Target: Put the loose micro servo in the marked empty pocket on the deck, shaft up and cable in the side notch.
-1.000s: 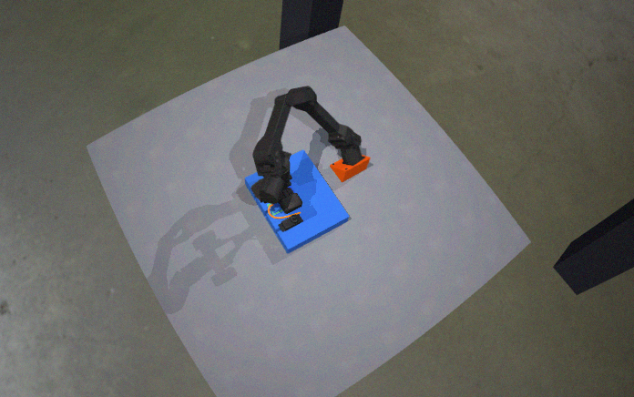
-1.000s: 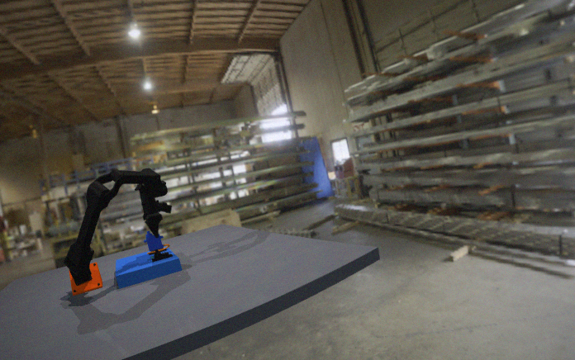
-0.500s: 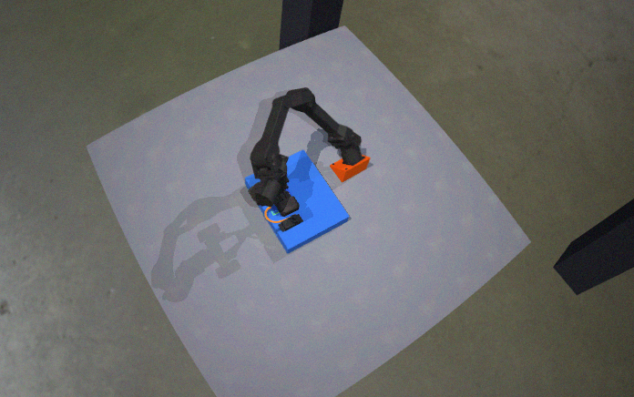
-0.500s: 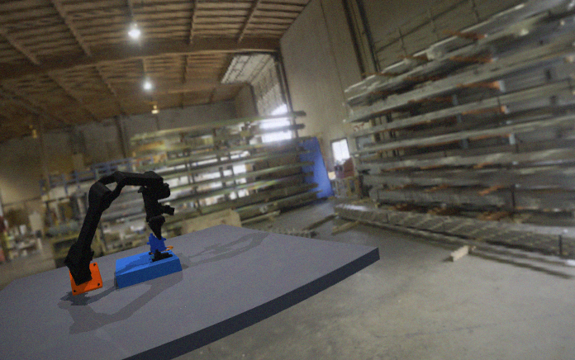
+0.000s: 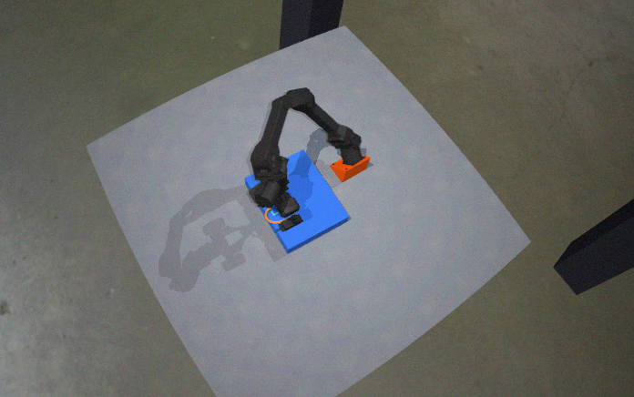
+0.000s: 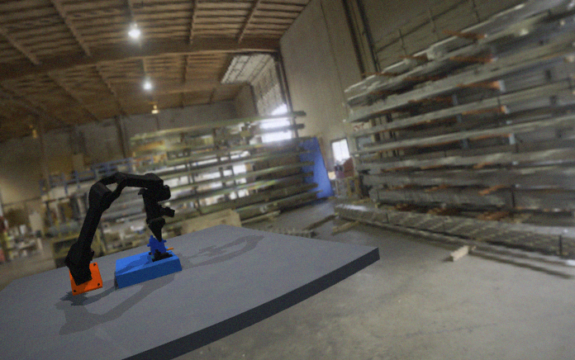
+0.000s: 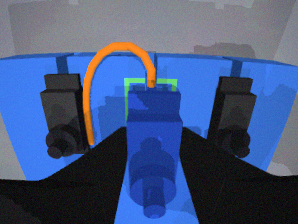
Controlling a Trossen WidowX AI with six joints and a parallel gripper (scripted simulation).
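The blue deck lies 12 cm behind my gripper tip, 8 cm below it and 2 cm to the left of it.
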